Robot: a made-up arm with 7 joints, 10 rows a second.
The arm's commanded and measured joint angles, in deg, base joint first. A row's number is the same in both.
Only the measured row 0 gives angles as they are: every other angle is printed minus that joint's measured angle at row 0.
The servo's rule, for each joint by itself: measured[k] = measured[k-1] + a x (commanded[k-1-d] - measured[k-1]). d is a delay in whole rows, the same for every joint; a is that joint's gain. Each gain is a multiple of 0.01, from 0.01 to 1. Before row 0 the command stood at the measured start. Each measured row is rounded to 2 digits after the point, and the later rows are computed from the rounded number. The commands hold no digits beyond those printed.
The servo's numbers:
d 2
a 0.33 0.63 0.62 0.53 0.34 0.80 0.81
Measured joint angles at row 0: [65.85 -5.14 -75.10 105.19 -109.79 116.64 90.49]
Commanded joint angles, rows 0 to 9: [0.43 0.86 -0.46 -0.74 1.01 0.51 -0.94]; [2.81 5.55 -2.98 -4.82 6.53 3.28 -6.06]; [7.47 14.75 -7.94 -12.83 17.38 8.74 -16.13]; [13.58 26.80 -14.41 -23.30 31.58 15.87 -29.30]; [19.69 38.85 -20.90 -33.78 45.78 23.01 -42.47]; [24.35 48.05 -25.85 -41.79 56.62 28.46 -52.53]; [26.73 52.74 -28.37 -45.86 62.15 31.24 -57.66]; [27.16 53.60 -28.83 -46.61 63.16 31.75 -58.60]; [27.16 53.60 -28.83 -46.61 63.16 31.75 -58.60]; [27.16 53.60 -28.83 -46.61 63.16 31.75 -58.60]
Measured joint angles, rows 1 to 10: [0.00 0.00 0.00 0.00 0.00 0.00 0.00]; [0.00 0.00 0.00 0.00 0.00 0.00 0.00]; [0.14 0.54 -0.29 -0.39 0.34 0.41 -0.76]; [1.02 3.70 -1.96 -2.74 2.44 2.71 -5.05]; [3.15 10.66 -5.67 -8.09 7.52 7.53 -14.02]; [6.59 20.83 -11.09 -16.15 15.70 14.20 -26.40]; [10.91 32.18 -17.17 -25.49 25.93 21.25 -39.42]; [15.35 42.18 -22.55 -34.13 36.36 27.02 -50.04]; [19.11 48.83 -26.16 -40.35 45.13 30.40 -56.21]; [21.77 51.84 -27.82 -43.67 51.26 31.48 -58.15]
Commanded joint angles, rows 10 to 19: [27.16 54.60 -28.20 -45.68 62.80 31.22 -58.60]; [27.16 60.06 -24.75 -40.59 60.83 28.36 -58.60]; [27.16 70.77 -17.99 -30.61 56.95 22.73 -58.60]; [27.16 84.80 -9.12 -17.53 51.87 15.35 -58.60]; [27.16 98.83 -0.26 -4.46 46.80 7.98 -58.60]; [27.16 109.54 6.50 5.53 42.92 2.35 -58.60]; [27.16 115.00 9.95 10.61 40.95 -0.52 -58.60]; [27.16 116.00 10.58 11.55 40.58 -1.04 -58.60]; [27.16 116.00 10.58 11.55 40.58 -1.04 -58.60]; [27.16 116.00 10.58 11.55 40.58 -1.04 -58.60]
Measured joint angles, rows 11 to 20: [23.55 52.95 -28.45 -45.23 55.31 31.70 -58.51]; [24.74 53.36 -28.69 -45.96 57.98 31.74 -58.58]; [25.54 54.14 -28.39 -45.81 59.62 31.32 -58.60]; [26.07 57.87 -26.13 -43.04 60.03 28.95 -58.60]; [26.43 66.00 -21.08 -36.45 58.98 23.97 -58.60]; [26.67 77.84 -13.66 -26.42 56.56 17.07 -58.60]; [26.83 91.06 -5.35 -14.78 53.24 9.80 -58.60]; [26.94 102.70 2.00 -4.02 49.73 3.84 -58.60]; [27.01 110.45 6.93 3.73 46.74 0.35 -58.60]; [27.06 113.95 9.19 7.87 44.65 -0.76 -58.60]
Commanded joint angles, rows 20 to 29: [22.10 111.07 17.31 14.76 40.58 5.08 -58.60]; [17.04 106.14 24.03 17.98 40.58 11.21 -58.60]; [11.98 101.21 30.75 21.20 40.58 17.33 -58.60]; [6.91 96.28 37.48 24.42 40.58 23.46 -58.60]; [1.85 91.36 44.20 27.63 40.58 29.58 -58.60]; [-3.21 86.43 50.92 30.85 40.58 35.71 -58.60]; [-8.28 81.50 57.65 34.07 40.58 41.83 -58.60]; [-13.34 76.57 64.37 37.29 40.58 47.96 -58.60]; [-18.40 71.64 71.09 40.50 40.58 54.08 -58.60]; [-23.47 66.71 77.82 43.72 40.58 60.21 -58.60]
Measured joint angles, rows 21 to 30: [27.09 115.24 10.05 9.82 43.27 -0.98 -58.60]; [27.11 115.72 10.38 10.74 42.36 -1.03 -58.60]; [25.46 112.79 14.68 12.87 41.75 3.86 -58.60]; [22.68 108.60 20.48 15.58 41.35 9.74 -58.60]; [19.15 103.94 26.85 18.56 41.09 15.81 -58.60]; [15.11 99.11 33.44 21.67 40.92 21.93 -58.60]; [10.73 94.23 40.11 24.83 40.80 28.05 -58.60]; [6.13 89.32 46.81 28.02 40.73 34.18 -58.60]; [1.37 84.39 53.53 31.23 40.68 40.30 -58.60]; [-3.48 79.46 60.25 34.44 40.65 46.43 -58.60]
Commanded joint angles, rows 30 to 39: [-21.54 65.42 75.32 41.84 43.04 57.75 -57.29]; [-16.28 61.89 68.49 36.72 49.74 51.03 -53.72]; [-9.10 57.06 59.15 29.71 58.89 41.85 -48.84]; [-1.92 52.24 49.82 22.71 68.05 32.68 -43.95]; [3.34 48.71 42.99 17.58 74.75 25.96 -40.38]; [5.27 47.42 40.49 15.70 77.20 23.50 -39.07]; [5.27 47.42 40.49 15.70 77.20 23.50 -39.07]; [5.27 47.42 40.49 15.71 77.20 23.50 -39.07]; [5.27 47.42 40.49 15.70 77.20 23.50 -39.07]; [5.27 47.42 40.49 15.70 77.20 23.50 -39.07]
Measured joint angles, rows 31 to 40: [-8.40 74.53 66.97 37.65 40.63 52.55 -58.60]; [-13.37 69.60 73.70 40.87 40.61 58.68 -58.60]; [-16.07 66.97 74.70 41.38 41.44 57.94 -57.54]; [-16.14 63.77 70.85 38.91 44.26 52.41 -54.45]; [-13.82 59.54 63.60 34.03 49.23 43.96 -49.91]; [-9.89 54.94 55.06 28.03 55.63 34.94 -45.08]; [-5.52 51.02 47.58 22.49 62.13 27.76 -41.27]; [-1.96 48.75 43.18 18.89 67.25 24.35 -39.49]; [0.43 47.91 41.51 17.20 70.63 23.67 -39.15]; [2.03 47.60 40.88 16.41 72.86 23.53 -39.09]
